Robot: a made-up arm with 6 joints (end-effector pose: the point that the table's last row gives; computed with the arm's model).
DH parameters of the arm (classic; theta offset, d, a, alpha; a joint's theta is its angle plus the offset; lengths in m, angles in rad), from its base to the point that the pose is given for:
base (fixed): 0.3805 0 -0.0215 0
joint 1: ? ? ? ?
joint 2: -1.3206 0 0.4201 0
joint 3: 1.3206 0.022 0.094 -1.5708
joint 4: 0 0.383 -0.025 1.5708
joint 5: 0 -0.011 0.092 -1.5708
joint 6: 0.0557 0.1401 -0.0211 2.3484
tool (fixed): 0.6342 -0.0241 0 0
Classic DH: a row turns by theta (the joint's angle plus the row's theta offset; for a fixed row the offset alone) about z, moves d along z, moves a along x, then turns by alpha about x.
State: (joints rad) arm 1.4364 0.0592 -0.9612 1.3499 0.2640 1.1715
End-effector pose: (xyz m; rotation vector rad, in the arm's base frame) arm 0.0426 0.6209 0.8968 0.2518 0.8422 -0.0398
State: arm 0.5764 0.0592 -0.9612 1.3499 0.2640 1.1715
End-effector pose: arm 0.4974 0.3549 0.8968 0.5990 0.6822 -0.8421
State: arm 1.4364 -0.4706 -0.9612 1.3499 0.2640 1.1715
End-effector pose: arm 0.0221 0.4695 1.1925 0.7421 0.7707 0.1922
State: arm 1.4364 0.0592 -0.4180 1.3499 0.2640 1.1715
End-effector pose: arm 0.0146 0.4140 0.6799 -0.2572 0.8726 -0.2727
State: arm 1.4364 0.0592 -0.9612 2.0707 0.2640 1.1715
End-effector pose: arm 0.0446 0.6203 0.8963 0.5104 1.3310 -0.5164
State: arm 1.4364 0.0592 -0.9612 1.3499 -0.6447 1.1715
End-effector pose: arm 0.1557 0.5551 0.9709 0.6303 0.1582 -0.5426
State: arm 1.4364 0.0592 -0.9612 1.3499 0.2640 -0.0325
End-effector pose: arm 0.0485 0.6019 0.8732 0.0820 -0.0040 0.8264
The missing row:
joint 1: -0.3805 0.763 0.01 -1.5708
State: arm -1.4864 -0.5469 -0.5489 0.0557 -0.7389 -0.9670
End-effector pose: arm -0.0118 -0.3943 1.1792 -2.4058 0.2555 -0.5376
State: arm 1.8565 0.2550 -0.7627 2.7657 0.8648 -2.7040
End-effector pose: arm -0.2471 0.5799 0.7031 0.5015 -1.2784 1.6487
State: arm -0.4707 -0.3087 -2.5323 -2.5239 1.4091 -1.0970
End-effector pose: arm -0.1322 0.0016 1.7370 -1.7552 2.2353 -0.5785
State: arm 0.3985 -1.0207 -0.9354 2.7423 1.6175 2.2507
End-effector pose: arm -0.0049 0.0846 1.4926 1.0343 2.1712 1.1456
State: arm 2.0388 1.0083 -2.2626 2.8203 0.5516 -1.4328
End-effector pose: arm -0.5183 0.8429 0.8092 1.0543 -0.1243 1.1944
